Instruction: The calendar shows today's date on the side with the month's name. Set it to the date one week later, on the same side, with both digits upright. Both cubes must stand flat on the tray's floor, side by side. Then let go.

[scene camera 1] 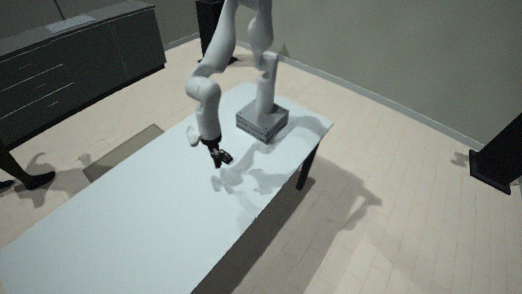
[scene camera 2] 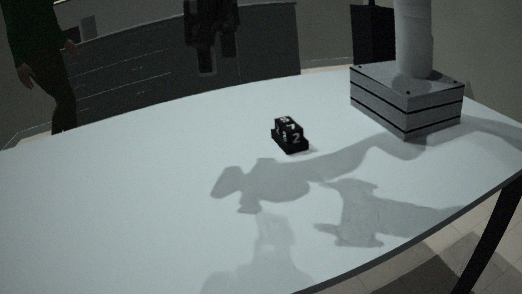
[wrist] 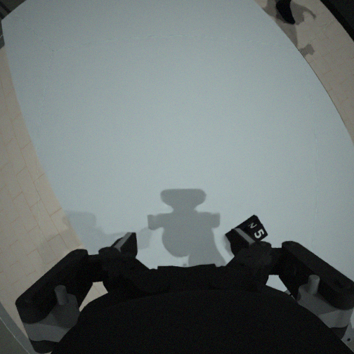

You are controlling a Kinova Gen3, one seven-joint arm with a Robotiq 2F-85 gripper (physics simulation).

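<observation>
The black calendar tray (scene camera 2: 298, 148) holds two black cubes side by side. The far cube (scene camera 2: 283, 120) has a white 5 on top, the near cube (scene camera 2: 296, 135) a 7 on top and a 2 on its end face. The long side facing left in scene camera 2 shows a 2 and what looks like an 8. No month name is readable. In the wrist view the far cube (wrist: 257, 230) shows a 5 and a 2; a finger hides the rest. The calendar does not show in scene camera 1. My gripper (scene camera 1: 224, 163) (scene camera 2: 217, 64) (wrist: 183, 241) is open and empty, above the table, apart from the calendar.
The white table (scene camera 1: 125, 215) (scene camera 2: 125, 175) (wrist: 175, 100) carries the arm's grey block base (scene camera 1: 262, 120) (scene camera 2: 432, 112) beyond the calendar's right side in scene camera 2. Arm shadows cross the table. A person (scene camera 2: 32, 35) stands beyond the table's far edge, near a dark cabinet (scene camera 1: 85, 60) (scene camera 2: 135, 70).
</observation>
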